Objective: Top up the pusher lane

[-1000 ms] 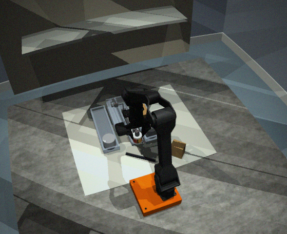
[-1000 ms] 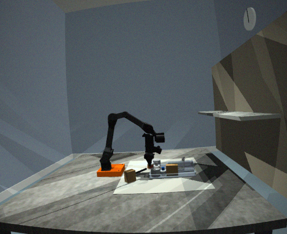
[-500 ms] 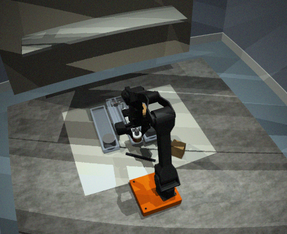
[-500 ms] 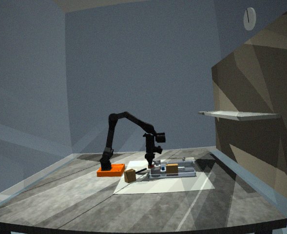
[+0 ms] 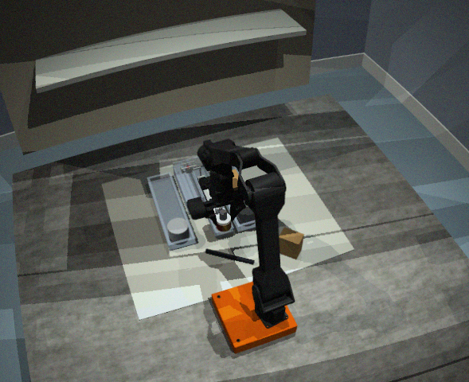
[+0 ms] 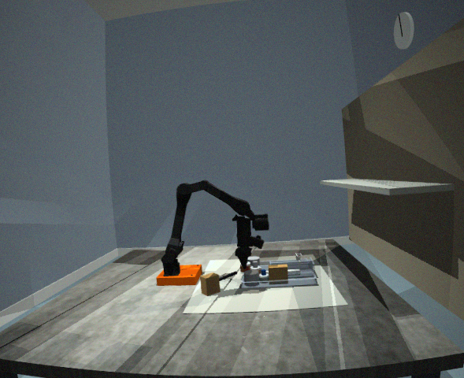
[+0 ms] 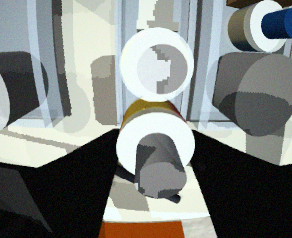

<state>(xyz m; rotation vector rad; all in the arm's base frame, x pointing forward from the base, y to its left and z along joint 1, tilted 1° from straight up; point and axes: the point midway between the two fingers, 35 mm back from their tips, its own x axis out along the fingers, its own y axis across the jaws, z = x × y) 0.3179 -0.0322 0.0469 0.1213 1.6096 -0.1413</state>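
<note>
Now: the black rod 8 cm behind my gripper tip, 4 cm below it and 3 cm to the left of it. Also, from my gripper tip: brown box 15 cm behind, 13 cm to the right, 2 cm below.
</note>
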